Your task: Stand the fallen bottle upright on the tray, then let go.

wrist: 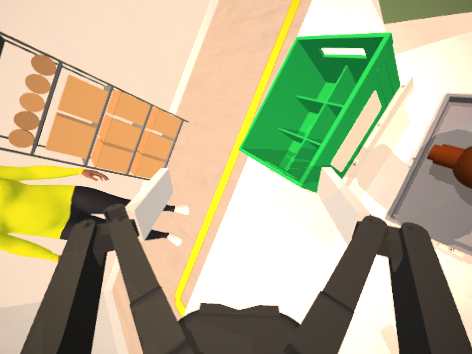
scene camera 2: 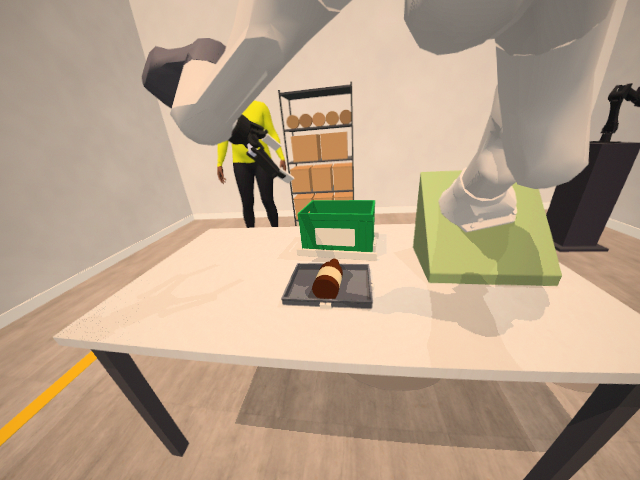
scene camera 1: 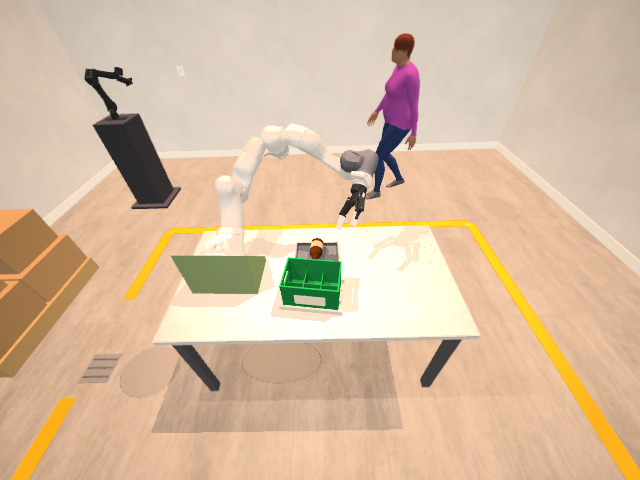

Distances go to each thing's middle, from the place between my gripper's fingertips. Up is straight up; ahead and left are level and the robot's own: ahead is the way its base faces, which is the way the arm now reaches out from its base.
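Labels:
My hand is 320 mm above the brown bottle [scene camera 2: 327,282], and it is also past the bottle by 150 mm and 160 mm to the right of it.

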